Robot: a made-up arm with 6 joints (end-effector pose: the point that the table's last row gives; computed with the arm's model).
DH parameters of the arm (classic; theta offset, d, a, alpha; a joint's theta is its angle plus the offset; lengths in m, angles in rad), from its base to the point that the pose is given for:
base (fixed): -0.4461 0 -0.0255 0
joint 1: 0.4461 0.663 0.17 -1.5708
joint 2: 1.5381 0 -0.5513 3.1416
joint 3: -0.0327 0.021 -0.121 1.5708
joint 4: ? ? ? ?
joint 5: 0 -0.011 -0.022 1.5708
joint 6: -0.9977 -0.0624 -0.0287 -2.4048
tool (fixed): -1.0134 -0.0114 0 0
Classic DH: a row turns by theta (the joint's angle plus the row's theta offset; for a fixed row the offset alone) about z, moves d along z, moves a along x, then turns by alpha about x.
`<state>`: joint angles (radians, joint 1 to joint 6).
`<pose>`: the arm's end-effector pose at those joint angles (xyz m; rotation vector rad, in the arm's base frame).
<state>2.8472 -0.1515 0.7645 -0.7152 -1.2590 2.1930</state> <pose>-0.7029 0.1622 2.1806 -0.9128 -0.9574 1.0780</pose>
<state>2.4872 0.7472 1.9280 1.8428 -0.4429 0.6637</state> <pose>-0.7063 0.5628 2.2180 -0.0538 0.6145 -0.2697</pose>
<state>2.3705 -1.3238 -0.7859 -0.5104 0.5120 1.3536</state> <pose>-0.3831 0.3864 1.5127 -0.7021 0.9505 1.0203</pose>
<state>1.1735 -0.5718 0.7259 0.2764 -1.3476 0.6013</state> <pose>0.0517 0.1074 2.2648 -0.8684 1.6188 -0.4309</pose>
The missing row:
joint 4: 0 -1.114 0.022 -1.5708
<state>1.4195 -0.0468 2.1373 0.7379 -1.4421 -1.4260</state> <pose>-0.0304 -0.5778 2.0905 0.2856 1.7620 2.2824</pose>
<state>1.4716 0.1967 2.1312 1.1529 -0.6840 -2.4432</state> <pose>0.0268 -0.2237 2.2524 0.0606 0.6447 2.9353</pose>
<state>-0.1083 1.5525 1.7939 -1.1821 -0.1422 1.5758</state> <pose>1.7868 -0.2052 1.1232 0.1304 1.8536 -0.7370</pose>
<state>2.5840 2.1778 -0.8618 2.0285 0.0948 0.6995</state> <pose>0.4102 -0.2658 0.1488 1.2594 2.0034 -0.2330</pose>
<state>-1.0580 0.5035 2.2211 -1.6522 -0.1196 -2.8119</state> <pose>0.0376 -0.0748 2.2873 0.8670 -0.6920 -2.6260</pose>
